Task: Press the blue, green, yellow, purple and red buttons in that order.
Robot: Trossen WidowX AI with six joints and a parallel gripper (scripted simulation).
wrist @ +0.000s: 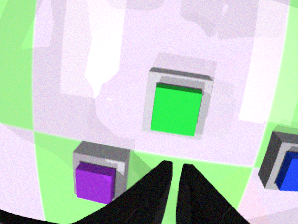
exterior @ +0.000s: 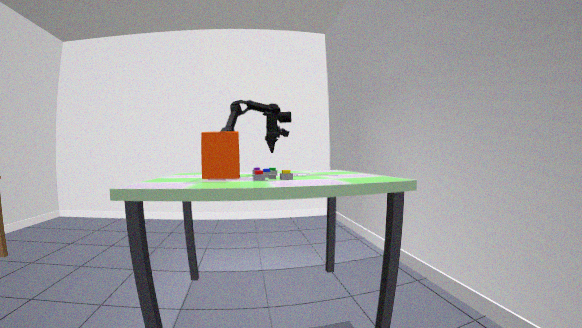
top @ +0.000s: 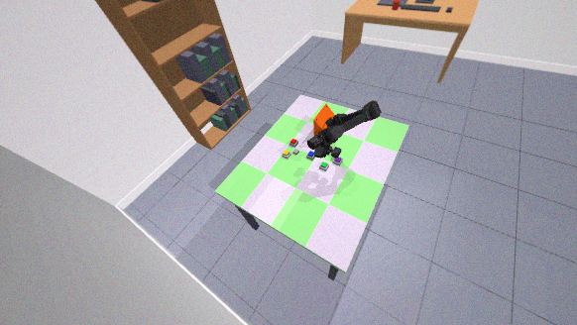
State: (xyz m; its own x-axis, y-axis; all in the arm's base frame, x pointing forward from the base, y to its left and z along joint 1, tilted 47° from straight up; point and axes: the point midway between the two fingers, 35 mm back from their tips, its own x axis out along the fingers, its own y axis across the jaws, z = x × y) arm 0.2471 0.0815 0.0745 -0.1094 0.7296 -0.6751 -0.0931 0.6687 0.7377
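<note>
My gripper tip is 27 cm to the left of the yellow button, 8 cm above it and 6 cm short of it. Round my gripper tip: purple button 9 cm behind, 8 cm below, 5 cm to the left; blue button 12 cm to the right, 8 cm below, 3 cm behind; green button 8 cm below.
</note>
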